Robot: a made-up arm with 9 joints. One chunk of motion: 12 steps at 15 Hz.
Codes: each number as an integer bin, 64 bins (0 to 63) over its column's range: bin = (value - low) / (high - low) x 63, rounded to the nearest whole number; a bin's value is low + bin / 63 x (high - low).
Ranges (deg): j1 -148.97..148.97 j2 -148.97..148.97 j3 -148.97..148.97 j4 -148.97..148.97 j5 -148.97..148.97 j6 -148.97..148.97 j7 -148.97..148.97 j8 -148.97..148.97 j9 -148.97..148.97
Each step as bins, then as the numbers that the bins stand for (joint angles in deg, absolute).
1 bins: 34 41 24 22 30 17 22 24 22
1 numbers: 11.82 44.93 -35.47 -44.93 -7.09 -68.57 -44.93 -35.47 -44.93
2 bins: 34 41 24 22 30 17 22 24 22
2 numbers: 11.82 44.93 -35.47 -44.93 -7.09 -68.57 -44.93 -35.47 -44.93
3 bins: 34 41 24 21 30 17 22 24 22
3 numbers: 11.82 44.93 -35.47 -49.66 -7.09 -68.57 -44.93 -35.47 -44.93
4 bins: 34 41 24 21 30 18 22 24 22
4 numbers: 11.82 44.93 -35.47 -49.66 -7.09 -63.84 -44.93 -35.47 -44.93
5 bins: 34 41 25 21 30 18 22 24 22
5 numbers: 11.82 44.93 -30.74 -49.66 -7.09 -63.84 -44.93 -35.47 -44.93
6 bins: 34 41 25 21 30 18 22 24 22
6 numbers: 11.82 44.93 -30.74 -49.66 -7.09 -63.84 -44.93 -35.47 -44.93
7 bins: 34 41 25 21 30 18 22 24 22
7 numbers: 11.82 44.93 -30.74 -49.66 -7.09 -63.84 -44.93 -35.47 -44.93
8 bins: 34 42 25 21 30 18 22 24 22
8 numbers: 11.82 49.66 -30.74 -49.66 -7.09 -63.84 -44.93 -35.47 -44.93
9 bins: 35 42 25 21 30 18 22 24 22
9 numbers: 16.55 49.66 -30.74 -49.66 -7.09 -63.84 -44.93 -35.47 -44.93
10 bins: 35 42 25 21 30 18 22 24 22
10 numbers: 16.55 49.66 -30.74 -49.66 -7.09 -63.84 -44.93 -35.47 -44.93
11 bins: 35 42 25 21 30 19 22 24 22
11 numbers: 16.55 49.66 -30.74 -49.66 -7.09 -59.12 -44.93 -35.47 -44.93
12 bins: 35 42 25 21 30 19 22 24 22
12 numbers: 16.55 49.66 -30.74 -49.66 -7.09 -59.12 -44.93 -35.47 -44.93
